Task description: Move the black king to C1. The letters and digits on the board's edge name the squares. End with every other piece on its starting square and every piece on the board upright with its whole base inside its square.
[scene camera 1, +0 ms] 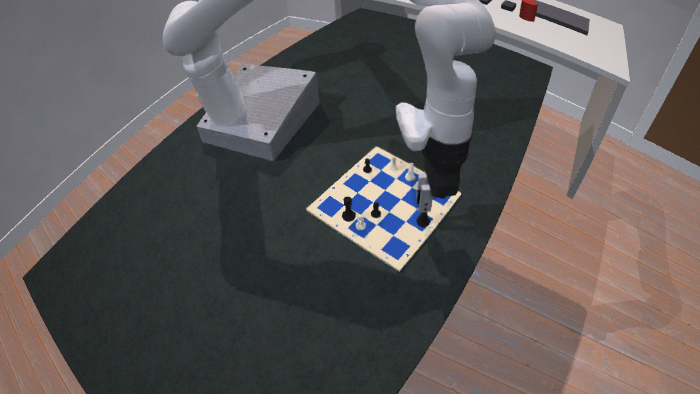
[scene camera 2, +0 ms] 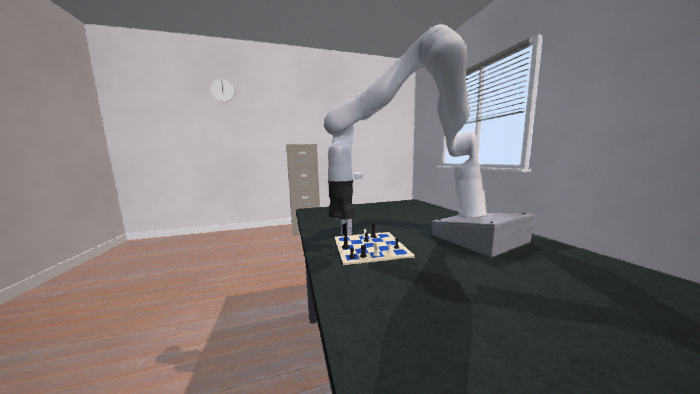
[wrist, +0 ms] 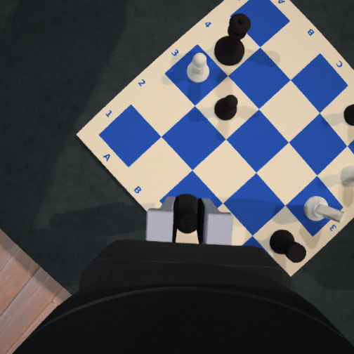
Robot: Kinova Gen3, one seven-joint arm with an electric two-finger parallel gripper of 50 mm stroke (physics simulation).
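Places are measured from the arm's base along level axes (x right, y ahead, z up), in centimetres.
Pixels of known places: gripper, fingertip midpoint: [scene camera 1: 423, 206] [scene camera 2: 346, 234]; arm's base, origin of the base link: [scene camera 1: 228, 112] [scene camera 2: 472, 215].
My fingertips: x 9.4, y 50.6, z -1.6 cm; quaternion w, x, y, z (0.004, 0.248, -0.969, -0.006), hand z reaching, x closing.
Note:
Ahead of a thing's pixels: the offset from my fingertips to its top centre. "pt": to the spot under its first point.
The tall black king @[dy +0.4, dx -0.2, dz +1.8 cm] [scene camera 1: 423, 220] [scene camera 2: 345, 244] [wrist: 186, 204] stands on or just over blue square C1, near the edge of the blue-and-cream board @[pt dy -0.4, dx +10.5, dz -4.6 cm] [scene camera 1: 399, 266] [wrist: 90, 134]. It looks roughly upright. My gripper [scene camera 1: 425, 207] [scene camera 2: 346, 231] [wrist: 187, 213] is shut on the king's upper part, one finger on each side. The base is largely hidden under the fingers in the wrist view, so I cannot tell whether it lies wholly inside C1 or touches the board.
A tall black piece @[dy -12.9, dx +3.8, dz +0.7 cm] [scene camera 1: 348, 210] [wrist: 229, 49] stands on A4, a white pawn @[dy -10.0, dx +5.1, dz -1.4 cm] [scene camera 1: 360, 223] [wrist: 198, 69] on A3, a black pawn @[dy -8.5, dx +1.4, dz -1.4 cm] [scene camera 1: 376, 210] [wrist: 226, 107] on B3. Black [wrist: 282, 242] and white [wrist: 315, 207] pieces stand on E2 and E3. Another black piece @[dy +2.0, dx -7.8, dz -1.4 cm] [scene camera 2: 351, 254] stands at corner E1.

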